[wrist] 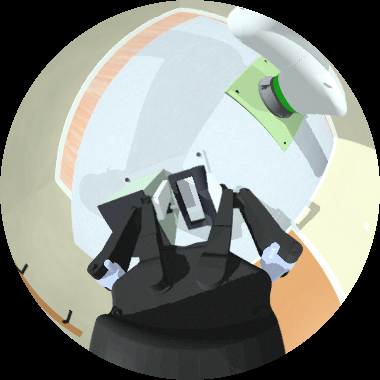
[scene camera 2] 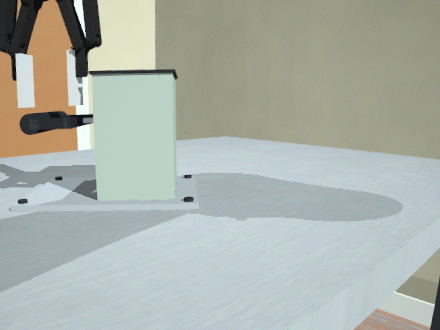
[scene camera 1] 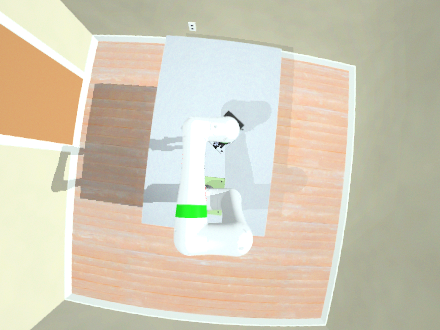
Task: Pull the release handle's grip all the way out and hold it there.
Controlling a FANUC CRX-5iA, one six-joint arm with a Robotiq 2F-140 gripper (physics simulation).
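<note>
The release handle's black, frame-shaped grip [scene camera 2: 42, 122] [wrist: 202, 192] sticks out from the side of a pale green box housing [scene camera 2: 135, 137] with a dark lid [scene camera 1: 234, 120] [wrist: 122, 210]. A short stem joins grip and housing, with a small gap between them. My gripper [scene camera 2: 49, 102] [wrist: 187, 184] is partly open and empty, pointing down. In scene camera 2 its white fingertips are a little above the grip's height. In the wrist view one fingertip lies on the housing side of the grip and the other on its outer side. In scene camera 1 the arm hides most of the gripper and handle.
The housing stands on a thin bolted base plate [scene camera 2: 125, 206] on the light grey table [scene camera 1: 215, 70] [scene camera 2: 300, 250]. The arm's base is on a green plate [scene camera 1: 215, 181] [wrist: 250, 82]. The housing's tall body rises close beside the fingers.
</note>
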